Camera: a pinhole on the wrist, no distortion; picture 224 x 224 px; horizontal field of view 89.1 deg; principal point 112.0 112.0 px. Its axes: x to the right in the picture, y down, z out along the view. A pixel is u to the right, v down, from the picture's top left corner.
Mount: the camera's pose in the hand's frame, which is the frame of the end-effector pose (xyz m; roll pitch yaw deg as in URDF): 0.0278 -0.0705 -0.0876 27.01 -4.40 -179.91
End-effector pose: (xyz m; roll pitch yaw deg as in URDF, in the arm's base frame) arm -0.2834 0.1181 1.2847 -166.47 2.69 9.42
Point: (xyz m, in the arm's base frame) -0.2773 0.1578 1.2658
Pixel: 134 129
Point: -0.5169 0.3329 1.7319
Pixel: behind the camera
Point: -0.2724 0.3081 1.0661
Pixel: 113 197
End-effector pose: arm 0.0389 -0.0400 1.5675 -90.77 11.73 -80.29
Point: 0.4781 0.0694 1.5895
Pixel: 136 157
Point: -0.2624 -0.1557 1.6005
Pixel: behind the camera
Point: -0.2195 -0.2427 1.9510
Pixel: behind the camera
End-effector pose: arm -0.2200 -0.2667 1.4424 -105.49 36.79 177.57
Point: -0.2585 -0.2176 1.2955
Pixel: 43 17
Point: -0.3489 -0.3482 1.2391
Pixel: 29 102
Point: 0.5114 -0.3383 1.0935
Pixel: 194 9
